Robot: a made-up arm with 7 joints. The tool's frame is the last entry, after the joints.
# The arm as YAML. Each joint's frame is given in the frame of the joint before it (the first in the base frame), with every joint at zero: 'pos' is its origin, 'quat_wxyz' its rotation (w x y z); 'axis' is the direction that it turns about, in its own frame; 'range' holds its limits. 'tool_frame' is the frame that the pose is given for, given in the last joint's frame.
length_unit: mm
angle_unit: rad
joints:
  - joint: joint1
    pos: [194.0, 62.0, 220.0]
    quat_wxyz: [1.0, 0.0, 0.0, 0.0]
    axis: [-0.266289, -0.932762, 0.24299]
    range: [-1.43, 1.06]
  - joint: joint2
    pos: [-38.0, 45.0, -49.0]
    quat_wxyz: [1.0, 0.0, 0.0, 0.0]
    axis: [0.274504, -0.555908, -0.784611]
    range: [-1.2, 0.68]
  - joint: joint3
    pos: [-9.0, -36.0, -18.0]
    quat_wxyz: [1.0, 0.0, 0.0, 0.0]
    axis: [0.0, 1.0, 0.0]
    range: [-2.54, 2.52]
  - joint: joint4
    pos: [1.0, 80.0, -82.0]
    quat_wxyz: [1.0, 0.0, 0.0, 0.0]
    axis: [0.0, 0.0, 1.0]
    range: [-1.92, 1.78]
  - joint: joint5
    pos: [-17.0, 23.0, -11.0]
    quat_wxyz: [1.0, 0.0, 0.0, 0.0]
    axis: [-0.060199, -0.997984, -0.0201]
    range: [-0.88, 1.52]
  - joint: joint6
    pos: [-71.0, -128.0, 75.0]
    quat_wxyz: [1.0, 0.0, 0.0, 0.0]
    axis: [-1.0, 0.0, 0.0]
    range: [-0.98, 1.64]
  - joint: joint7
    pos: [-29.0, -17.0, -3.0]
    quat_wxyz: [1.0, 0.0, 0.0, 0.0]
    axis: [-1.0, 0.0, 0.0]
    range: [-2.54, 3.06]
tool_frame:
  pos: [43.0, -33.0, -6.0]
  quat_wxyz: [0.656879, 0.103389, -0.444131, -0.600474]
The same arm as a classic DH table. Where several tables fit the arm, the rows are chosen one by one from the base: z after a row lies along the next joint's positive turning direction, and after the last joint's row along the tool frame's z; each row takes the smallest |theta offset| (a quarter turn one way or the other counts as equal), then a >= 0, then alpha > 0; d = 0 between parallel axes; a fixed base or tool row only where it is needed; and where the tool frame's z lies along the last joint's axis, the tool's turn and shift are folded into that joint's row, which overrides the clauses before.
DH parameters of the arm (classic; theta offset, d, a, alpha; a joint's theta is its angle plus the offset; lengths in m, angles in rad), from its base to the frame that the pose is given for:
base (fixed): -0.2781 0.2483 0.1695 1.3253
joint1: 0.4454 -0.164 -0.0612 1.3132
joint2: -0.1779 0.032 -0.0144 2.1603
joint3: 0.3365 0.0534 0.001 1.5708
joint4: -0.0602 -0.0934 -0.0184 1.5909
joint5: 1.5696 0.1048 0.0776 -1.5106
joint6: 1.4163 0 -0.0173 0
joint7: 0.7723 0.0729 -0.0239 0.7846
tool (fixed): 2.9772 -0.0333 0 0
Joint limits (rad, base to tool): -1.43..1.06 -1.2..0.68 -2.54..2.52 -1.92..1.78 -0.88..1.52 -0.98..1.64 -2.54..3.06

